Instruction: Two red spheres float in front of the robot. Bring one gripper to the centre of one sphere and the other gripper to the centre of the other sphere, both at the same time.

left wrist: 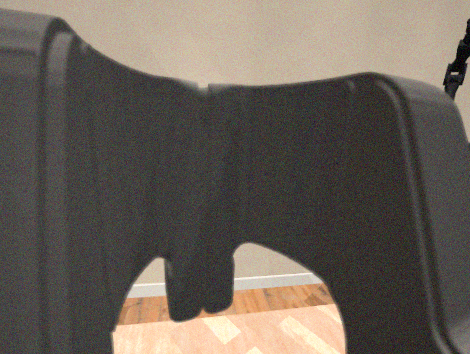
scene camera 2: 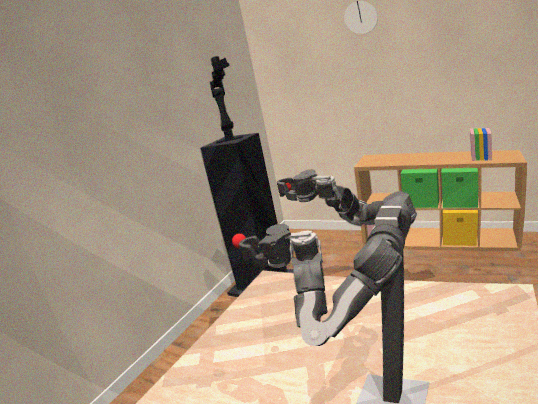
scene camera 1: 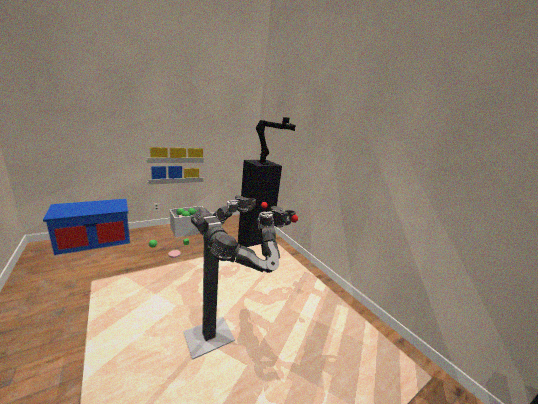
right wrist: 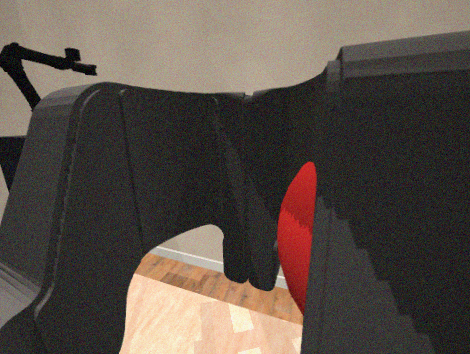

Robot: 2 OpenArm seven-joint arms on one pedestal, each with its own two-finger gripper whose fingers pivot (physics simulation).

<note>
In view: my left gripper [scene camera 2: 242, 251], my right gripper [scene camera 2: 279, 188] and a red sphere [right wrist: 295, 221].
</note>
